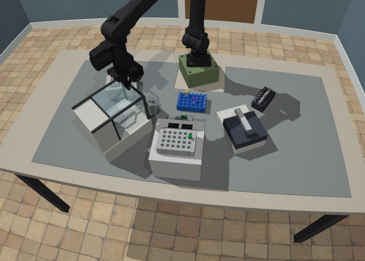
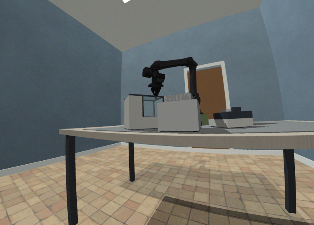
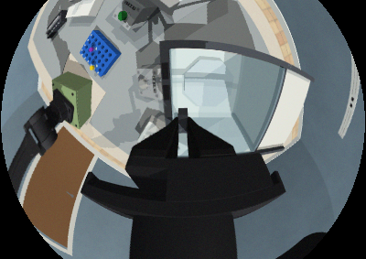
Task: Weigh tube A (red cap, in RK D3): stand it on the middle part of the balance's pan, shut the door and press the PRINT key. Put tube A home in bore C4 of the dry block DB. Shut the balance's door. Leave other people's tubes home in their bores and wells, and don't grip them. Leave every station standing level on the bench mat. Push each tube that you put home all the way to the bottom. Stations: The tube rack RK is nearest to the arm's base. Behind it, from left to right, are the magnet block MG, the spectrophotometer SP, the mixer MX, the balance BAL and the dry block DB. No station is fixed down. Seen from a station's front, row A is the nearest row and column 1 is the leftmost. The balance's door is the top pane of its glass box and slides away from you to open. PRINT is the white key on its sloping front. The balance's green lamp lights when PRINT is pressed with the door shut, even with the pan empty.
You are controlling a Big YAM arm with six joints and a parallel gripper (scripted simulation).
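The balance door lies 2 cm ahead of my hand, 2 cm to the right of it and 1 cm below it. The rest, counted from my hand: blue tube rack RK: 10 cm behind, 25 cm to the left, 21 cm below; grey well block: 21 cm ahead, 19 cm to the left, 7 cm below; spectrophotometer SP: 7 cm ahead, 45 cm to the left, 16 cm below.
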